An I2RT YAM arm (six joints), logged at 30 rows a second.
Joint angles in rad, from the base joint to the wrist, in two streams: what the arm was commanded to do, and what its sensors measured. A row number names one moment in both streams.
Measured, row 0:
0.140 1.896 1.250 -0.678 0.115 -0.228
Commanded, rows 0 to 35:
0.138 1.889 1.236 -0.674 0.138 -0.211
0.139 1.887 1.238 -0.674 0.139 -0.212
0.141 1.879 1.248 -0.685 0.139 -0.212
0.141 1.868 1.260 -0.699 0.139 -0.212
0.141 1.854 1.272 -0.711 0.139 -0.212
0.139 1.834 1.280 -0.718 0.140 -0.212
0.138 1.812 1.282 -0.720 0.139 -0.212
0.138 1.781 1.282 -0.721 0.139 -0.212
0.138 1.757 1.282 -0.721 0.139 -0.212
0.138 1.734 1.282 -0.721 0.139 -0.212
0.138 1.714 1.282 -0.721 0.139 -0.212
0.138 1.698 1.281 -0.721 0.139 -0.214
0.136 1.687 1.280 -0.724 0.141 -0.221
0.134 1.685 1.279 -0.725 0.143 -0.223
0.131 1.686 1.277 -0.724 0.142 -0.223
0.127 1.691 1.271 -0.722 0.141 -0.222
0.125 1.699 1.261 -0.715 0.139 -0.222
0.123 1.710 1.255 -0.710 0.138 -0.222
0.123 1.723 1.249 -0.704 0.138 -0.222
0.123 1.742 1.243 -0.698 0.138 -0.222
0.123 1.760 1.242 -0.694 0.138 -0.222
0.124 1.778 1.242 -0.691 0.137 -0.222
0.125 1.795 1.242 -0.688 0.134 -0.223
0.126 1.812 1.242 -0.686 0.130 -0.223
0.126 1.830 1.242 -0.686 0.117 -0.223
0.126 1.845 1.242 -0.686 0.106 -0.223
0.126 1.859 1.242 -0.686 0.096 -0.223
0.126 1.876 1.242 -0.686 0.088 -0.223
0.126 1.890 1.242 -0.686 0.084 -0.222
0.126 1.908 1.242 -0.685 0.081 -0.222
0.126 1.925 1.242 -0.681 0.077 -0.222
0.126 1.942 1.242 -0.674 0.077 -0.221
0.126 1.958 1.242 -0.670 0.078 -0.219
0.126 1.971 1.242 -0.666 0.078 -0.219
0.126 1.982 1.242 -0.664 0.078 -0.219
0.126 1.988 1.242 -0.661 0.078 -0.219
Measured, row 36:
0.123 1.929 1.251 -0.667 0.101 -0.228
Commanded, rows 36 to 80:
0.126 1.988 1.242 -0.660 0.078 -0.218
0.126 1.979 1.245 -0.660 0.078 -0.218
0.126 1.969 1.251 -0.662 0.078 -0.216
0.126 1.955 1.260 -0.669 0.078 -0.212
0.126 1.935 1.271 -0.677 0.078 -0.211
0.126 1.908 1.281 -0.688 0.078 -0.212
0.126 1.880 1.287 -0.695 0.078 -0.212
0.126 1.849 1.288 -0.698 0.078 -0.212
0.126 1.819 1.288 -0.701 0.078 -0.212
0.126 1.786 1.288 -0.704 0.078 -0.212
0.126 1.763 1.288 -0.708 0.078 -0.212
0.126 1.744 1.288 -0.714 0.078 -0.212
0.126 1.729 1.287 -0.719 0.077 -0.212
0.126 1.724 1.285 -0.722 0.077 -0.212
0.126 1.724 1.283 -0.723 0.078 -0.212
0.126 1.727 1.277 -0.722 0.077 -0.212
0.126 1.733 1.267 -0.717 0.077 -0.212
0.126 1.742 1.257 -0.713 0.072 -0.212
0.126 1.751 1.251 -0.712 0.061 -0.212
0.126 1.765 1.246 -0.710 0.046 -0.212
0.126 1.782 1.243 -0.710 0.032 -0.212
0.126 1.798 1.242 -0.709 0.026 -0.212
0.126 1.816 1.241 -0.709 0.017 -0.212
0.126 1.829 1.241 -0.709 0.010 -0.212
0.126 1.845 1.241 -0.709 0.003 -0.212
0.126 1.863 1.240 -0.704 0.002 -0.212
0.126 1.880 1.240 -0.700 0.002 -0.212
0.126 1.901 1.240 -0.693 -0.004 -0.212
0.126 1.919 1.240 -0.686 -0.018 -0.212
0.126 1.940 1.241 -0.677 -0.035 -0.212
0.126 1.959 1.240 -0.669 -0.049 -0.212
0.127 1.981 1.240 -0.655 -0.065 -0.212
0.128 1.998 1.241 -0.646 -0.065 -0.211
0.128 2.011 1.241 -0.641 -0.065 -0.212
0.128 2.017 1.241 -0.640 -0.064 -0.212
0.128 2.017 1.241 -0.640 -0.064 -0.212
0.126 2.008 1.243 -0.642 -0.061 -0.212
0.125 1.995 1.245 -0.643 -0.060 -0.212
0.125 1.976 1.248 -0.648 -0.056 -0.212
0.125 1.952 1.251 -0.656 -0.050 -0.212
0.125 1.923 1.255 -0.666 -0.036 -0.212
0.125 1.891 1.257 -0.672 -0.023 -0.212
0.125 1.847 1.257 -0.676 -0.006 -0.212
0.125 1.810 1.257 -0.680 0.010 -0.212
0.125 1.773 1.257 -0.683 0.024 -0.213
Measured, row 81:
0.123 1.888 1.252 -0.678 -0.013 -0.228
